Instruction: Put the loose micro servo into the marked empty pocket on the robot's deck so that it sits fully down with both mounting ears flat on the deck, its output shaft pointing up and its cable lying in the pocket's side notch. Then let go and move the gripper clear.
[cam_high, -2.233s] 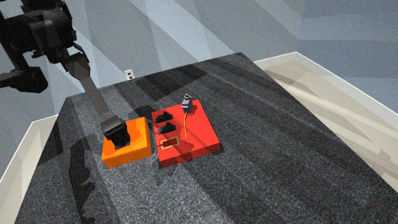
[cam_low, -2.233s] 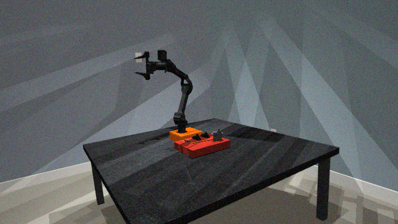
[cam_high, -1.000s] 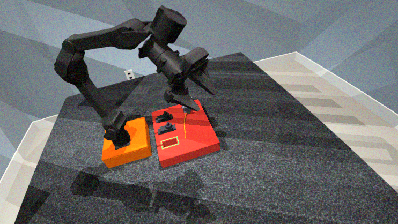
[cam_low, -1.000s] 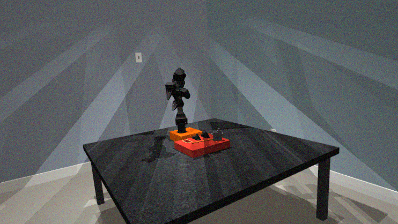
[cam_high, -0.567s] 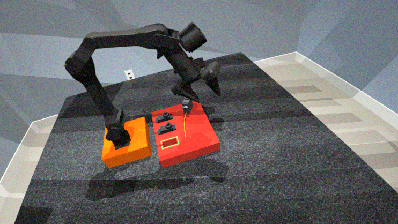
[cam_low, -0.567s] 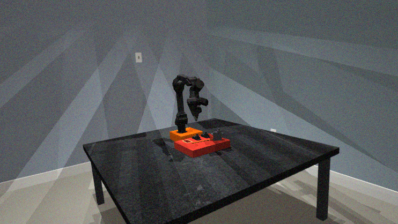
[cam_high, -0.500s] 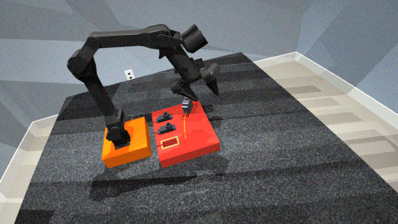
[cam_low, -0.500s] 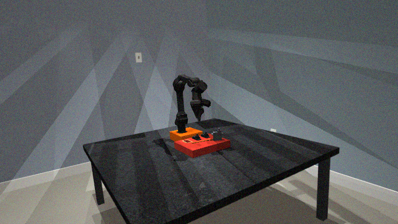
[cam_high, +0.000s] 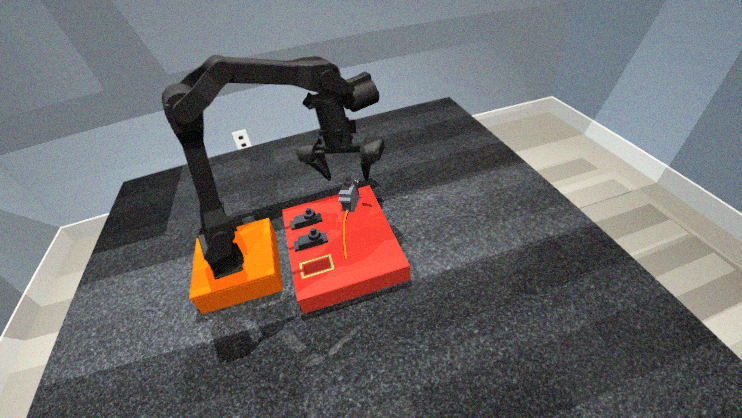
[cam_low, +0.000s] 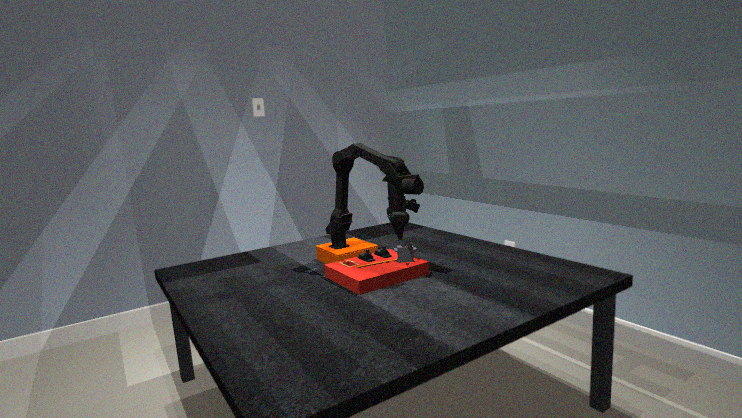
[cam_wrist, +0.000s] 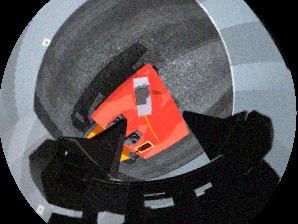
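Now: the red robot deck 2 cm behind my gripper tip, 7 cm to the right of it and 12 cm below it.
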